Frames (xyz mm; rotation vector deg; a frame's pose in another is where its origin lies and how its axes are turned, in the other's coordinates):
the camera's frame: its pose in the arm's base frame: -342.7 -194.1 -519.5 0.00 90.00 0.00
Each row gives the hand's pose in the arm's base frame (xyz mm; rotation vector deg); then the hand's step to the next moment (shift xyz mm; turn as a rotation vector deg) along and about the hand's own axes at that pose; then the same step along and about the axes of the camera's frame.
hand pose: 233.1 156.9 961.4 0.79 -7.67 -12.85
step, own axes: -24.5 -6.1 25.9 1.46 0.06 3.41
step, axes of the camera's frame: -22.3 -0.5 -28.5 -3.57 -0.26 0.97
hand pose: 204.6 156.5 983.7 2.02 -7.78 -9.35
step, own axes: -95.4 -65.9 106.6 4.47 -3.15 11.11
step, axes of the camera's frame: -89.9 -51.9 -118.4 -11.45 -4.11 2.34
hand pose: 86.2 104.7 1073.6 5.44 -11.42 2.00
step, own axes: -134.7 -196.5 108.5 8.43 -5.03 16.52
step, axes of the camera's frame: -61.2 -209.5 -144.6 -17.34 -6.40 5.24
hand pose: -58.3 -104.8 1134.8 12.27 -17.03 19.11
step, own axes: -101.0 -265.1 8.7 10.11 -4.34 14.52
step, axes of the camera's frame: 65.8 -276.1 -0.2 -16.12 -4.77 7.01
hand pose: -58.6 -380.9 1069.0 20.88 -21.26 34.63
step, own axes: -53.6 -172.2 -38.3 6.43 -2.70 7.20
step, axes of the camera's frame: 94.8 -140.6 72.4 -8.49 -2.11 4.89
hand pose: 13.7 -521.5 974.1 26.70 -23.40 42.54
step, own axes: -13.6 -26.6 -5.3 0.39 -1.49 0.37
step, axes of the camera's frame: 18.1 -21.7 11.1 -0.12 -0.95 1.26
